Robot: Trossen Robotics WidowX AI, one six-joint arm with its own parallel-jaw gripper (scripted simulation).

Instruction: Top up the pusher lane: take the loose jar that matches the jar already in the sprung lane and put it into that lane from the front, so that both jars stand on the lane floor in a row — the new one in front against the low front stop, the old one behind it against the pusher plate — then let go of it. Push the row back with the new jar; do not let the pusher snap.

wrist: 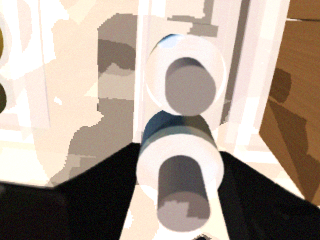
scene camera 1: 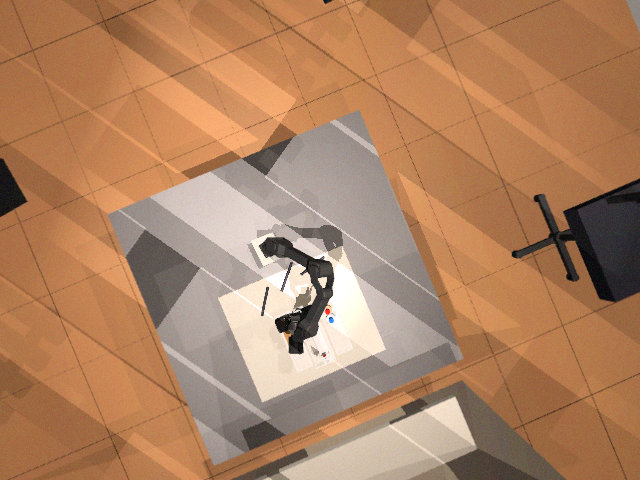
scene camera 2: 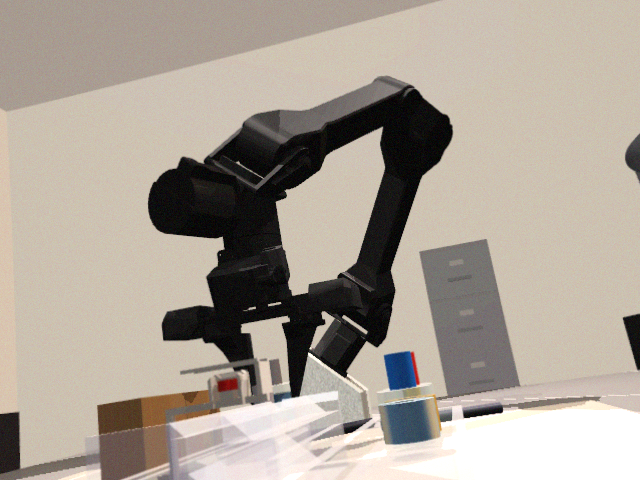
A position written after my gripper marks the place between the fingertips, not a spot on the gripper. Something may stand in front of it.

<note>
In view: my gripper [scene camera 2: 275, 402], a jar [wrist: 179, 166] and a cardboard box [scene camera 2: 148, 411].
My gripper also shows in the wrist view [wrist: 178, 155].
</note>
